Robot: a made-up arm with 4 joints. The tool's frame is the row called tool.
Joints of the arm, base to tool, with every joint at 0 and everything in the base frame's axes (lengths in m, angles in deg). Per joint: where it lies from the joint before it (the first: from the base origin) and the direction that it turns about. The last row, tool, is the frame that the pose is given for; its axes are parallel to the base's.
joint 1: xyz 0 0 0.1 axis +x
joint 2: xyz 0 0.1 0.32 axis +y
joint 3: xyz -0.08 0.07 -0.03 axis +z
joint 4: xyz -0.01 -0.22 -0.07 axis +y
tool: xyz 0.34 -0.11 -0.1
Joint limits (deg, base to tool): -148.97..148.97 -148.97..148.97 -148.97..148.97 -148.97..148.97
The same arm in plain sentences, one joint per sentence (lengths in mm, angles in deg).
The arm has four revolute joints in a row. What follows holds with every joint at zero, and every direction is one of the base frame's. Joint 1 sits 100.0 mm along +z from the base frame's origin and rotates about +x, from -148.97 to 148.97 deg. Joint 2 sits 100.0 mm along +y and 320.0 mm along +z from joint 1 and rotates about +y, from -148.97 to 148.97 deg. Joint 3 sits 80.0 mm along -x and 70.0 mm along +y and 30.0 mm along -z from joint 2 and rotates about +z, from -148.97 to 148.97 deg. Joint 4 sits 10.0 mm along -x and 220.0 mm along -y and 70.0 mm along -z from joint 3 and rotates about +y, from -148.97 to 148.97 deg. The tool frame, which is the frame that the pose is given for, sits 340.0 mm along +x and 110.0 mm along -y and 100.0 mm along -z from joint 4; its axes are parallel to the base frame's.
